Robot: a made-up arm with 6 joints. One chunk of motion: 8 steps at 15 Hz.
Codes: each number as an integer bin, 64 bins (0 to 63) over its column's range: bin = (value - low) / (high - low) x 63, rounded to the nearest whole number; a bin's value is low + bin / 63 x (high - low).
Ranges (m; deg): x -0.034..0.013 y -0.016..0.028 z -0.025..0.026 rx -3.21..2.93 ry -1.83..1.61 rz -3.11..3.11
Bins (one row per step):
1: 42 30 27 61 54 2
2: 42 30 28 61 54 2
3: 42 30 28 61 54 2
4: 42 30 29 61 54 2
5: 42 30 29 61 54 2
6: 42 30 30 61 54 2
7: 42 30 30 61 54 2
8: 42 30 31 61 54 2
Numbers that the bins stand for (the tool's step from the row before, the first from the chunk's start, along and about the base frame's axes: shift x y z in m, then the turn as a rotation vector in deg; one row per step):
1: -0.00267 0.00495 -0.00314 2.735 1.119 -2.913
2: -0.00267 0.00495 -0.00233 2.735 1.119 -2.913
3: -0.00267 0.00495 -0.00233 2.735 1.119 -2.913
4: -0.00267 0.00495 -0.00152 2.735 1.119 -2.913
5: -0.00267 0.00495 -0.00152 2.735 1.119 -2.913
6: -0.00267 0.00495 -0.00071 2.735 1.119 -2.913
7: -0.00267 0.00495 -0.00071 2.735 1.119 -2.913
8: -0.00267 0.00495 0.00010 2.735 1.119 -2.913

